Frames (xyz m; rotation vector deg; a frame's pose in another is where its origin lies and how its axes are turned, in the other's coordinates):
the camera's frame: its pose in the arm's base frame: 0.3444 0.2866 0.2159 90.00 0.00 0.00
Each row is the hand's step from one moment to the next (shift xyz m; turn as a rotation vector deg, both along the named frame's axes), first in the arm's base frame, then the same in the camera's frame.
Working: the arm's base frame: its pose in the camera's frame: -0.3444 -0.2159 0.2866 -90.00 0.00 0.00

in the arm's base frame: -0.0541 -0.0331 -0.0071 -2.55 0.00 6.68
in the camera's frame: -0.0541 -0.0071 0.0331 -2.55 6.68 0.00
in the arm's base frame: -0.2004 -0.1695 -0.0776 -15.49 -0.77 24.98
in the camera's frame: -0.2004 -0.0776 0.1695 -15.49 24.98 0.77
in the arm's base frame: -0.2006 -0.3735 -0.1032 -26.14 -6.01 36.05
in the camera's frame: -0.2006 -0.1032 0.3735 -26.14 36.05 6.01
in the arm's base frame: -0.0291 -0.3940 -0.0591 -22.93 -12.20 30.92
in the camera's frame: -0.0291 -0.0591 0.3940 -22.93 30.92 12.20
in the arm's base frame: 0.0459 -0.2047 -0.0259 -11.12 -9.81 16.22
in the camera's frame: 0.0459 -0.0259 0.2047 -11.12 16.22 9.81
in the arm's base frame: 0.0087 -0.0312 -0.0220 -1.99 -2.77 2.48
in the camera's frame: 0.0087 -0.0220 0.0312 -1.99 2.48 2.77
